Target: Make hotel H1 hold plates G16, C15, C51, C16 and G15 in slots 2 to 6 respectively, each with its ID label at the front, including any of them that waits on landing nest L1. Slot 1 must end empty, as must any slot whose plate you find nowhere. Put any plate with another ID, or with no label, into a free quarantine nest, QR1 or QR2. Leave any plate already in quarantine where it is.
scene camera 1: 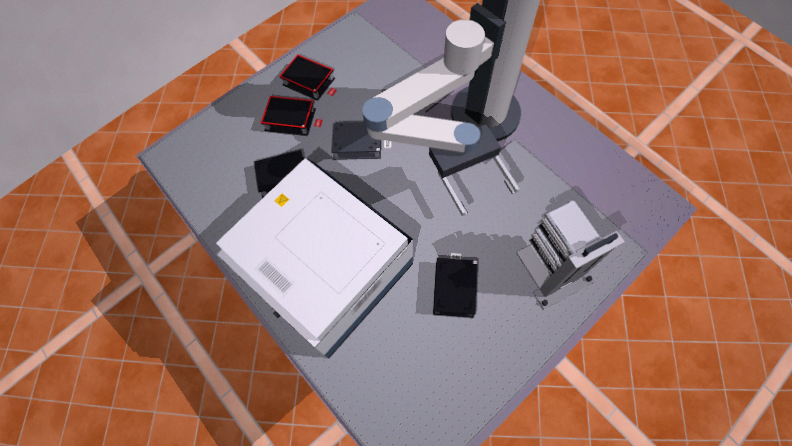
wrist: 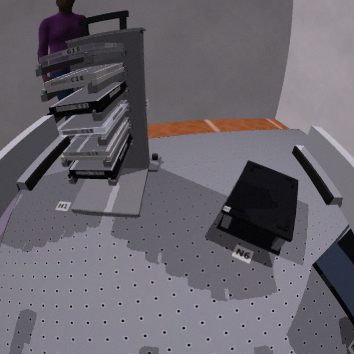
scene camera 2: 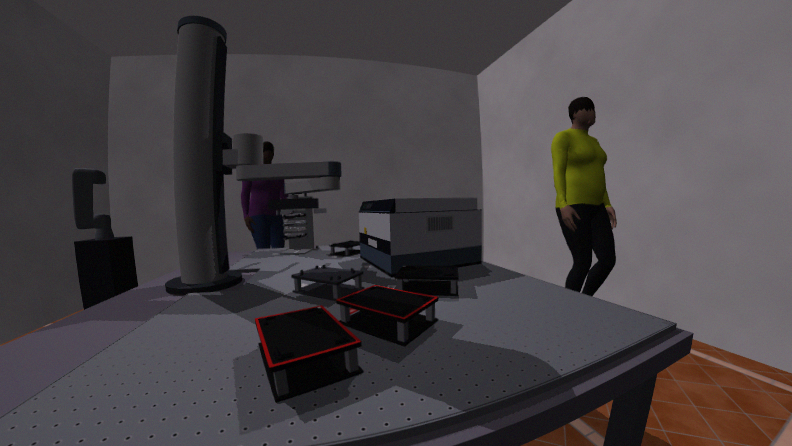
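Where they show: gripper, fingertip midpoint: (scene camera 1: 490,202) (wrist: 181,125) (scene camera 2: 308,211); arm's base at its link origin: (scene camera 1: 485,113) (scene camera 2: 205,283).
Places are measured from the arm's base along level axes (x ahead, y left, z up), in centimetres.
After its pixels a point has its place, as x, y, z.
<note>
Hotel H1 (scene camera 1: 558,277) @(36.4, 57.9, 18.3) (wrist: 137,100) @(35.0, 56.5, 17.8) stands at the left in the wrist view with a plate at every level. From the top, labels face the camera: G15 (wrist: 75,50) @(27.6, 45.4, 28.3), C16 (wrist: 77,79) @(27.4, 45.5, 24.8), black-framed C51 (wrist: 80,106) @(27.1, 45.6, 21.3), C15 (wrist: 82,131) @(26.6, 45.7, 17.7) and G16 (wrist: 86,154) @(26.3, 45.8, 14.1). The lowest plate (wrist: 92,173) @(26.3, 45.8, 10.6) is dark-framed; its label is unreadable. My gripper (scene camera 1: 490,201) @(35.9, 31.4, 23.3) (wrist: 181,125) @(35.9, 31.4, 23.3) is open and empty, short of the hotel. Two red-rimmed quarantine nests (scene camera 1: 306,73) @(38.4, -55.0, 6.3) (scene camera 1: 287,111) @(53.9, -45.8, 6.2) show no plate. A dark nest (scene camera 1: 354,137) @(43.6, -20.8, 6.3) (scene camera 2: 326,274) @(42.7, -21.9, 6.3) has a small unreadable label; I cannot tell which nest is L1.
Black nest N6 (scene camera 1: 455,285) @(55.0, 39.0, 6.3) (wrist: 260,200) @(52.3, 37.7, 6.3) stands right of the hotel in the wrist view. A large white instrument (scene camera 1: 313,249) @(80.6, 10.6, 26.7) (scene camera 2: 426,232) @(76.5, -11.5, 15.1) partly hides another black nest (scene camera 1: 277,168) @(70.2, -29.1, 6.3). The arm's column (scene camera 1: 512,60) @(2.9, 6.9, 34.8) (scene camera 2: 196,149) @(2.8, -6.9, 44.5) stands at the table's edge. Two people stand beyond the table.
</note>
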